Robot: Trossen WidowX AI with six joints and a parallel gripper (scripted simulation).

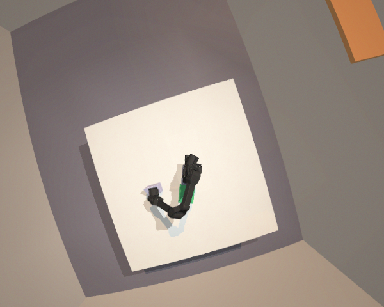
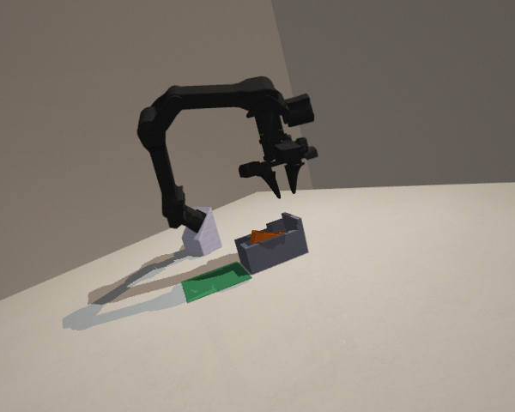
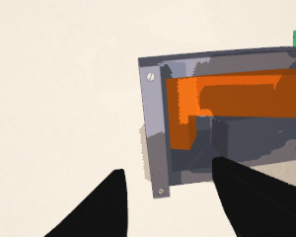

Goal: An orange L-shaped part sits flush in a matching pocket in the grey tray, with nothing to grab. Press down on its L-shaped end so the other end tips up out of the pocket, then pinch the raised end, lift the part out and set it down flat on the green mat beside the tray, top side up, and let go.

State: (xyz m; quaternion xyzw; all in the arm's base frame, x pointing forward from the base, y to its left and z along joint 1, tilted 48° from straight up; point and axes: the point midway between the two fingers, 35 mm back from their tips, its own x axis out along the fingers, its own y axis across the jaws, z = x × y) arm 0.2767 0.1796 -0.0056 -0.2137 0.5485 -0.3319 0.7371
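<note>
The orange L-shaped part lies 10 cm below my gripper tip, 4 cm to the right of it and 2 cm behind it. From my gripper tip the other things lie so: green mat 21 cm to the right, 16 cm below, 6 cm behind.
</note>
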